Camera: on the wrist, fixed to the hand. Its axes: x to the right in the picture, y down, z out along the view.
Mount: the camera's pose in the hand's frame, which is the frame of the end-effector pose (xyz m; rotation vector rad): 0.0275 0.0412 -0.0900 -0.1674 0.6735 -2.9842
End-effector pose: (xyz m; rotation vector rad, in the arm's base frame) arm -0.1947 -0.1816 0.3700 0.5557 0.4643 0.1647
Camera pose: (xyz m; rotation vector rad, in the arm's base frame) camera -0.2135 -0.0972 0.3145 -0.8341 1.4162 -2.4886
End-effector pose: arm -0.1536 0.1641 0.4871 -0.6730 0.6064 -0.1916
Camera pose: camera -0.1848 0.1387 0.3926 0.9429 0.2980 2.6905
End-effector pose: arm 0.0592 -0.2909 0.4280 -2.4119 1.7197 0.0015
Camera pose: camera 0.0204 -0.3428 0.5077 1.7053 2.1260 0.6651
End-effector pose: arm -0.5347 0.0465 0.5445 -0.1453 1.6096 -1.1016
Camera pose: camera -0.6006 0.1039 0.4905 1.3862 -0.2676 1.2549
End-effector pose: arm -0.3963 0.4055 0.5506 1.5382 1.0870 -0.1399
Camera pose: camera -0.3948 0.5002 0.5904 1.3197 -2.3394 1.1886
